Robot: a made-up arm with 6 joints.
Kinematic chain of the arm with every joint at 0, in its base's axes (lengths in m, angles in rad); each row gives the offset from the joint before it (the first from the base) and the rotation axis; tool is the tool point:
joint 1: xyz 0 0 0.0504 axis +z
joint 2: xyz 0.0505 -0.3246 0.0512 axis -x
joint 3: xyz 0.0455 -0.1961 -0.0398 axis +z
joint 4: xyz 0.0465 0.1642 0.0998 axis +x
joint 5: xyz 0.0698 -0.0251 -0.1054 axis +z
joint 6: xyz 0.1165 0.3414 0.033 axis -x
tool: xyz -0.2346 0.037 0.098
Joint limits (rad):
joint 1: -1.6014..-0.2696
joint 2: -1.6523..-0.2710
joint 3: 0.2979..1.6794
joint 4: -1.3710..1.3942
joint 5: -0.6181..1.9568
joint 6: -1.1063..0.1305
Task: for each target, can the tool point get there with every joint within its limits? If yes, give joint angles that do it. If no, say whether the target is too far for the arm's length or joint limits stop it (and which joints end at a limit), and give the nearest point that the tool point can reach.
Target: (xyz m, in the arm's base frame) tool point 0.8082 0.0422 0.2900
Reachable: no: joint limits stop it (at a limit: joint 1, joint 3, joint 4, joint 5, joint 6) | nearest point 0.2407 -0.0927 0.1987 | short by 0.590 m
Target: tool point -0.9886 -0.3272 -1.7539
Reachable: no: too far | nearest point -0.5073 -0.1679 -0.3856 | short by 1.459 m
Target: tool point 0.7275 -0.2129 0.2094
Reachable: no: joint limits stop it (at a limit: joint 1, joint 3, joint 4, joint 5, joint 6) | nearest point 0.2402 -0.0944 0.2040 | short by 0.502 m
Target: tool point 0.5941 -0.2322 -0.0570
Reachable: no: joint limits stop it (at a limit: joint 1, joint 3, joint 4, joint 5, joint 6) | nearest point 0.2324 -0.1225 -0.0627 | short by 0.378 m
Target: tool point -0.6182 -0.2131 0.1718
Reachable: yes | joints -1.0977 -1.4942 0.9134 1.0285 -0.2486 -0.7429
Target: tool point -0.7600 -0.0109 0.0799
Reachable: yes | joints -1.2356 -0.8170 1.5587 0.7811 0.2893 -0.3260
